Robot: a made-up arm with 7 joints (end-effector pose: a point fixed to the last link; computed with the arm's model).
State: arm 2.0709 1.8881 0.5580 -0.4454 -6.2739 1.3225 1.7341
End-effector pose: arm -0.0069 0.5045 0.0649 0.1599 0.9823 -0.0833 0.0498
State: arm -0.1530 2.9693 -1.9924 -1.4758 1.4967 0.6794 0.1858
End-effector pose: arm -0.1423 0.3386 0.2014 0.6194 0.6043 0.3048 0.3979
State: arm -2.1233 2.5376 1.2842 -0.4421 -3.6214 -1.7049 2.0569
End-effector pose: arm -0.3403 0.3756 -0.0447 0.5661 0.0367 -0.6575 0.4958
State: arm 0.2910 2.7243 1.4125 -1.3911 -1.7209 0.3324 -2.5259
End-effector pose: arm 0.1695 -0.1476 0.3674 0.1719 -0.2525 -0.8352 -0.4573
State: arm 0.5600 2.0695 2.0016 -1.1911 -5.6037 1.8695 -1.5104
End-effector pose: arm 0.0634 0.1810 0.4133 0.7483 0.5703 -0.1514 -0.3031
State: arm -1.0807 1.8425 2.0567 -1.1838 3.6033 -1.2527 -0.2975
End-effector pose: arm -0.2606 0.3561 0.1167 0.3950 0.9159 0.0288 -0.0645
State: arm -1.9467 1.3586 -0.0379 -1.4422 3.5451 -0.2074 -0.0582
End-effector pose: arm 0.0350 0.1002 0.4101 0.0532 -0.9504 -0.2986 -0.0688
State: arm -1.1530 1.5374 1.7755 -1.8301 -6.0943 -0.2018 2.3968
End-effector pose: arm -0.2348 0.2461 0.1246 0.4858 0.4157 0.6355 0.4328
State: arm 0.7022 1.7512 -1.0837 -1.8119 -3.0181 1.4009 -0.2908
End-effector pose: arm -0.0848 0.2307 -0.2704 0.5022 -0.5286 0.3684 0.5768
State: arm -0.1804 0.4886 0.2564 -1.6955 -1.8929 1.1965 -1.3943
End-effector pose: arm 0.3428 0.1503 -0.0905 0.2921 0.7716 0.5270 -0.2038
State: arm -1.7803 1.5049 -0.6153 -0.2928 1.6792 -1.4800 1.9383
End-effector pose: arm 0.2254 0.3807 0.2562 0.4797 0.5579 0.6543 0.1748
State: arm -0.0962 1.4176 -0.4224 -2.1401 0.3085 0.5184 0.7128
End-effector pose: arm 0.2804 0.0521 -0.1064 0.8130 0.0499 -0.5235 -0.2500
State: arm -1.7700 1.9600 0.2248 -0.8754 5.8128 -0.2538 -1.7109
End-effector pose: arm -0.1110 0.3304 0.3387 0.0944 0.9620 0.2247 0.1227
